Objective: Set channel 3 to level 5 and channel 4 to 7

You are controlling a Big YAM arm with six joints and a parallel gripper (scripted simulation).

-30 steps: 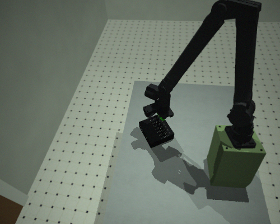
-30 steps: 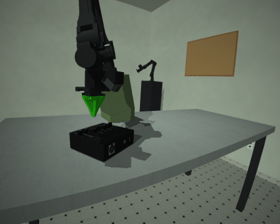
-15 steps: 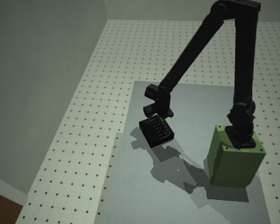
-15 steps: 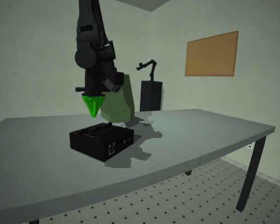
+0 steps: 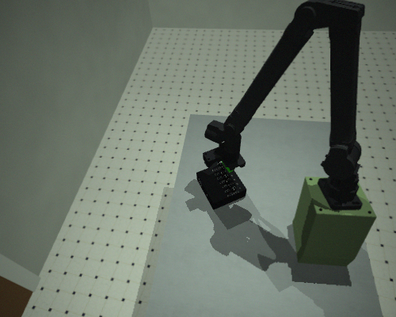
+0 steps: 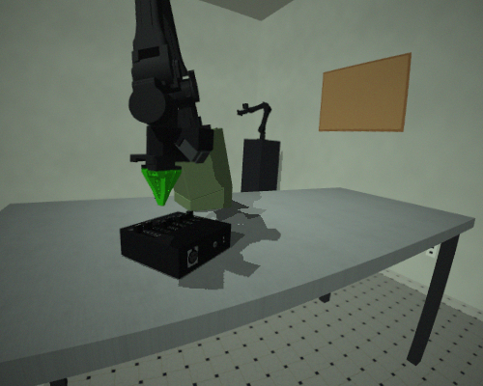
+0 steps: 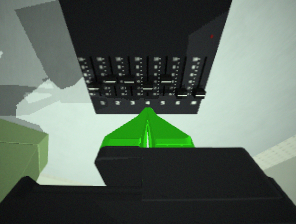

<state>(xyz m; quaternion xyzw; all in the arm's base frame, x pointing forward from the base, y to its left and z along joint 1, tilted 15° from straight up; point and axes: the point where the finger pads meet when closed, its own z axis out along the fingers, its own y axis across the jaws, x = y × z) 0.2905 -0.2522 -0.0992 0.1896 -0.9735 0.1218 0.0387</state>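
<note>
Right now my hand is 3 cm above the channel 4 fader cap, 2 cm short of it and 1 cm to the right of it. Round my hand: channel 3 fader cap: 3 cm to the left, 3 cm below, 2 cm ahead.
</note>
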